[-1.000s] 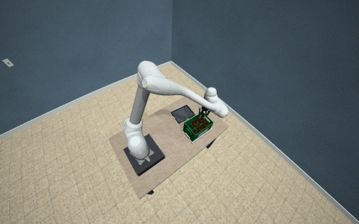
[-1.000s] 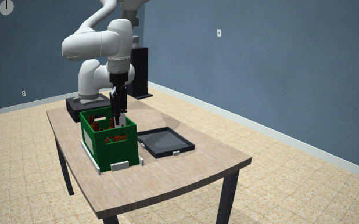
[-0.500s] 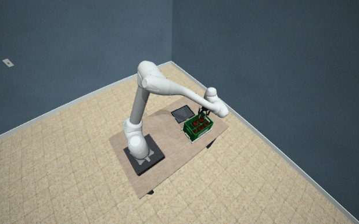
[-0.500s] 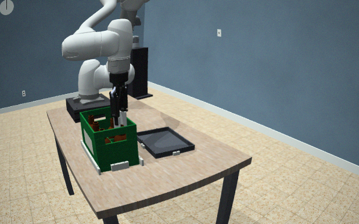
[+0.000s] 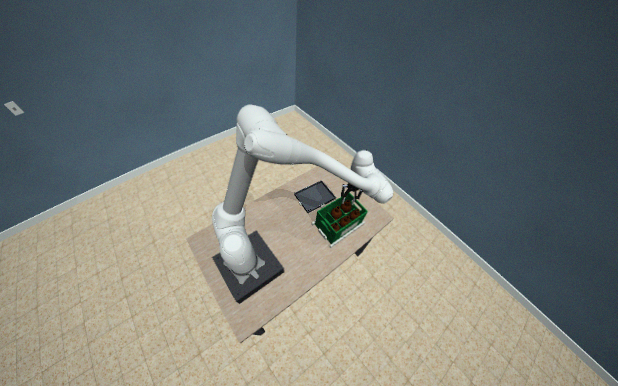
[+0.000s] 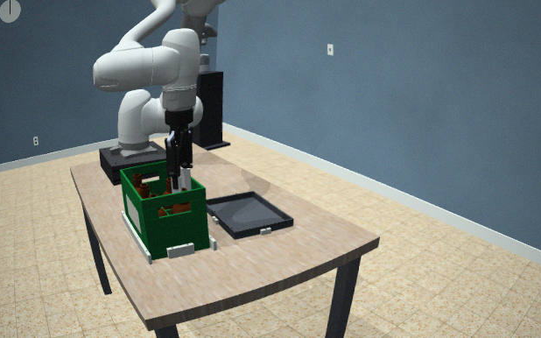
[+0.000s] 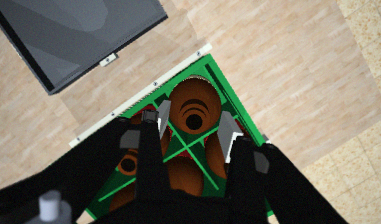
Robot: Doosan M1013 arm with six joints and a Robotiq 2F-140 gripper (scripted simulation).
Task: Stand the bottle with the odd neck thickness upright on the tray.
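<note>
Now: the brown bottle 9 cm below my hand. Also, from my hand: dark tray (25 cm to the left, 16 cm below, 4 cm behind); then green crate (9 cm below, 9 cm behind, 3 cm to the right).
</note>
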